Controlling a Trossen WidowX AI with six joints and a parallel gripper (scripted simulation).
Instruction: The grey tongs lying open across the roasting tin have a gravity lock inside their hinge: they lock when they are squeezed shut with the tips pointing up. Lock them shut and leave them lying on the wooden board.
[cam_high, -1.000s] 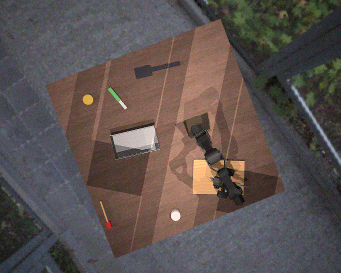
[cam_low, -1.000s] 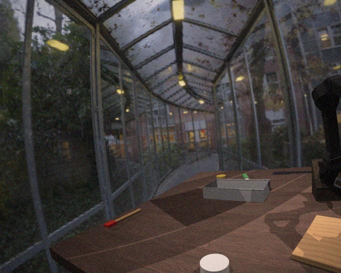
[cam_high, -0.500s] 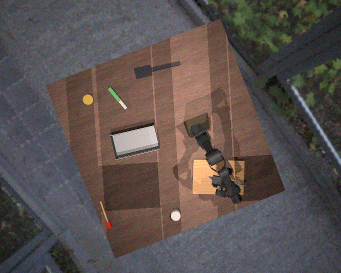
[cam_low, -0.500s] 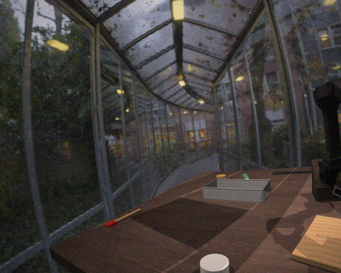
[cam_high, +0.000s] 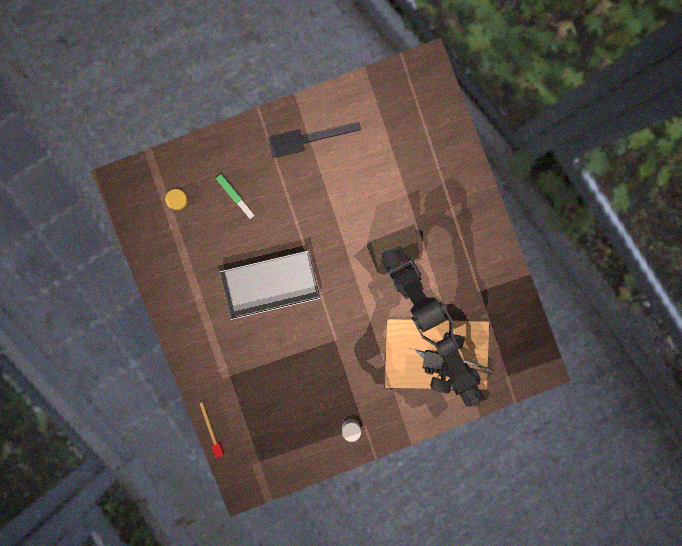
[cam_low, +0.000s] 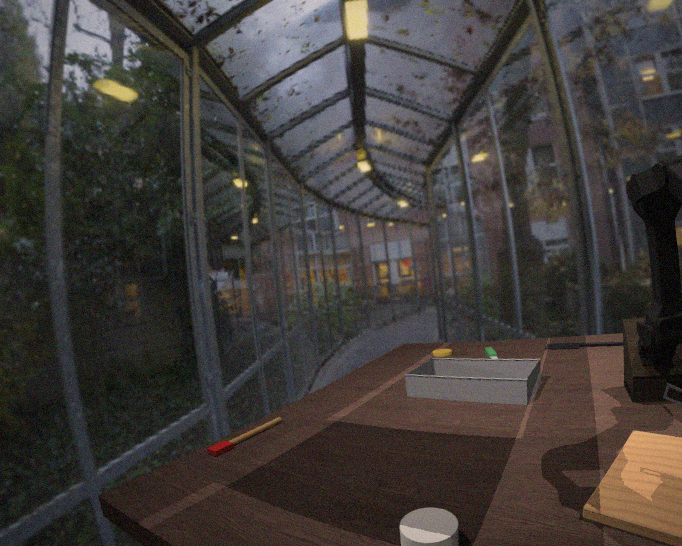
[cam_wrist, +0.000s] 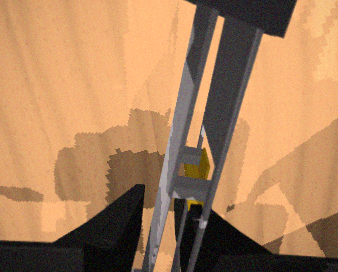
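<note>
Now: the light wooden board 4 cm below my gripper tip. The rest, counted from my gripper tip: white cylinder: 37 cm ahead, 15 cm to the left, 3 cm below; grey roasting tin: 46 cm ahead, 42 cm to the right, 2 cm below; red-tipped wooden stick: 83 cm ahead, 4 cm below, 1 cm to the left.
</note>
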